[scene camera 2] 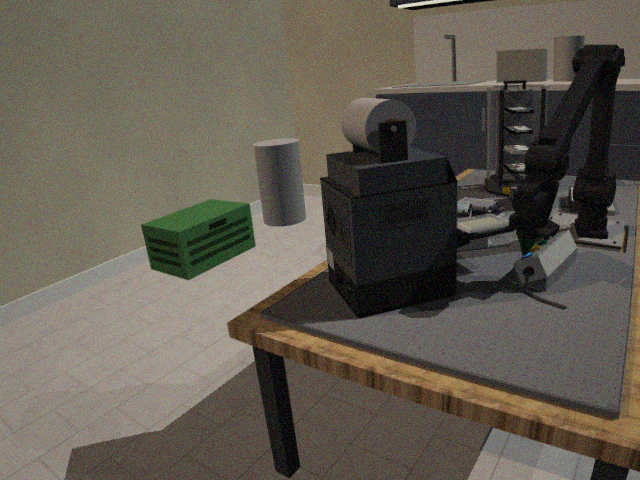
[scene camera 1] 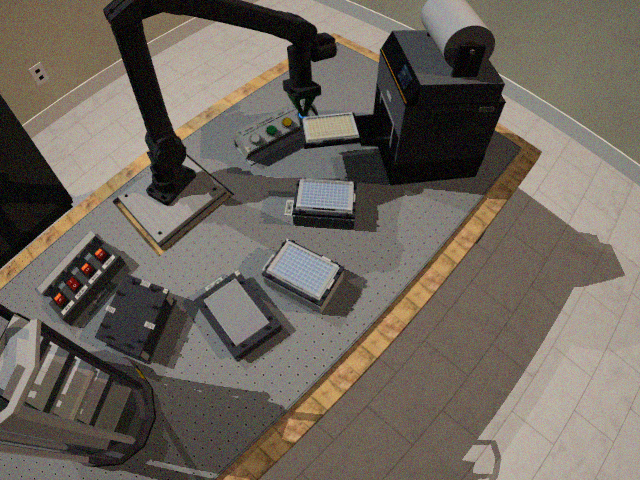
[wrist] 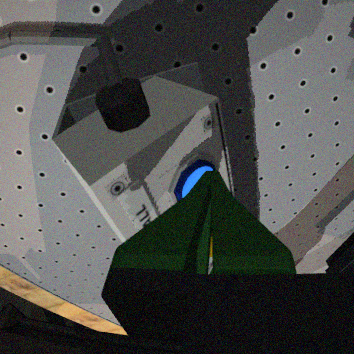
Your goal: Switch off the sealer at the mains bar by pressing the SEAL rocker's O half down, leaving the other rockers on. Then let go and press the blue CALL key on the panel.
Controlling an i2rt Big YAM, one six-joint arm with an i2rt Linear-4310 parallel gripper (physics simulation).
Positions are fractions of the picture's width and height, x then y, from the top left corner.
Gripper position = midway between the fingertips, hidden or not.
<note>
The gripper (scene camera 2: 0.82, 0.53) is shut and touches a blue button (wrist: 0.53, 0.50).
The gripper also shows in scene camera 1 (scene camera 1: 0.48, 0.24) and in the wrist view (wrist: 0.60, 0.51).
</note>
